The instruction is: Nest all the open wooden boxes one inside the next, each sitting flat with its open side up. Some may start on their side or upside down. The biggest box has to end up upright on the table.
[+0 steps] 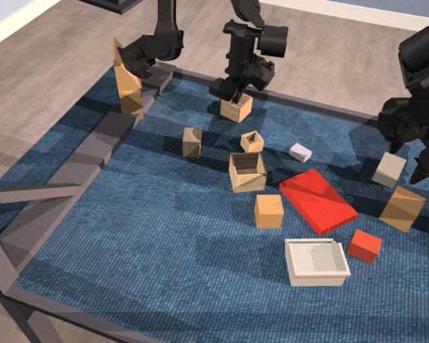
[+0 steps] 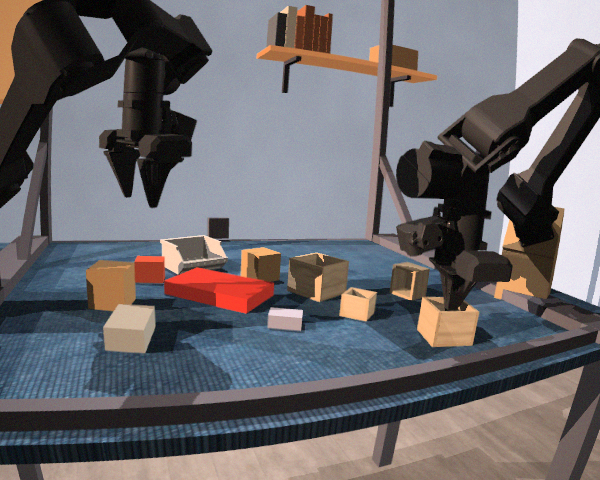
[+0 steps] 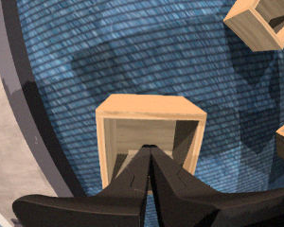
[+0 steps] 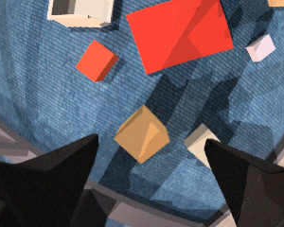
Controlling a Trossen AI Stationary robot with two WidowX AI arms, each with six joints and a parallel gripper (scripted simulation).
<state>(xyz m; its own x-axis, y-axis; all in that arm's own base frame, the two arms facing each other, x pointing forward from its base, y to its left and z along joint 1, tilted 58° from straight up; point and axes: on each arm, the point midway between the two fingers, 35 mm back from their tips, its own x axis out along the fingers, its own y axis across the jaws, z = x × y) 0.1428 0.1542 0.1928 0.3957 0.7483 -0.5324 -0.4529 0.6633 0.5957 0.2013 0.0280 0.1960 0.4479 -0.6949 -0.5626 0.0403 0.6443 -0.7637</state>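
The flat red block lies 4 cm behind my right hand, 12 cm to the left of it and 17 cm below it. The rest, counted from my right hand: beige block (13 cm ahead, 17 cm below); then red cube (11 cm behind, 17 cm below); then lavender block (9 cm ahead, 21 cm to the left, 18 cm below).
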